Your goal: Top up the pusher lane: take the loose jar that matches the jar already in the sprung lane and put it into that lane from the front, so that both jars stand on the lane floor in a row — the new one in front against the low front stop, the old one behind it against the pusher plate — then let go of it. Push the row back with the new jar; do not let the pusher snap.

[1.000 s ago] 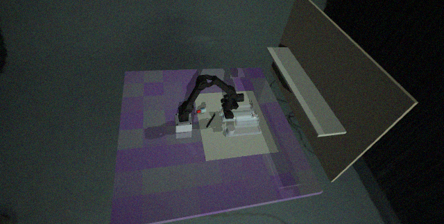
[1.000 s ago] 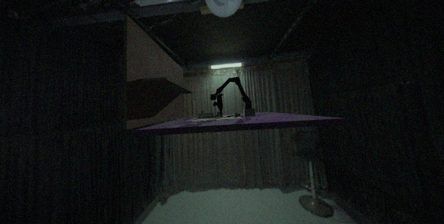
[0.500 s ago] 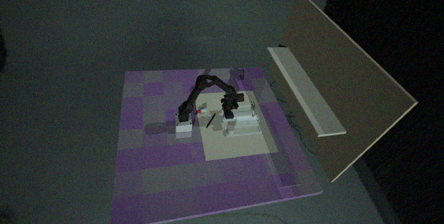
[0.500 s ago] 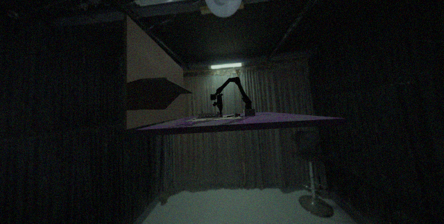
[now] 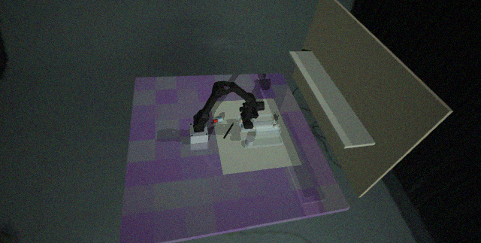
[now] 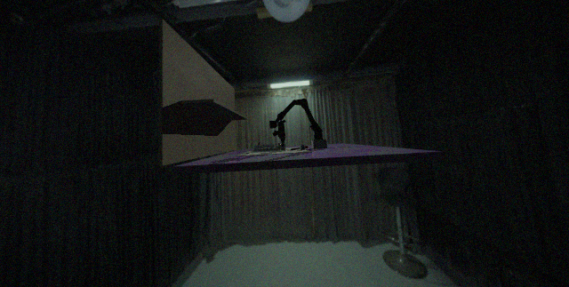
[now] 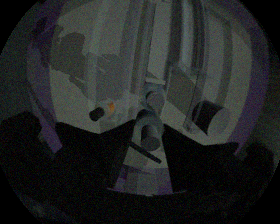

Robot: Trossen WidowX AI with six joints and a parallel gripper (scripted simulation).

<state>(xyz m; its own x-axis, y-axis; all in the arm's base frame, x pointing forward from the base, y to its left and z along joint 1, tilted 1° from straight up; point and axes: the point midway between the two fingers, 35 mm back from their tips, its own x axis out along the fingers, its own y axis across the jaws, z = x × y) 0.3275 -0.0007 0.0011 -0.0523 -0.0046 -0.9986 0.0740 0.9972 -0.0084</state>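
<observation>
Now: gripper tip 60 mm short of the cream mat, 50 mm above it and 20 mm to the left of it. The rest, counted from my gripper tip: shelf 510 mm ahead, 320 mm above, 50 mm to the right; then pale pusher-lane fixture 140 mm ahead, 40 mm to the right, 30 mm below; then black stick 110 mm behind, 40 mm below.
</observation>
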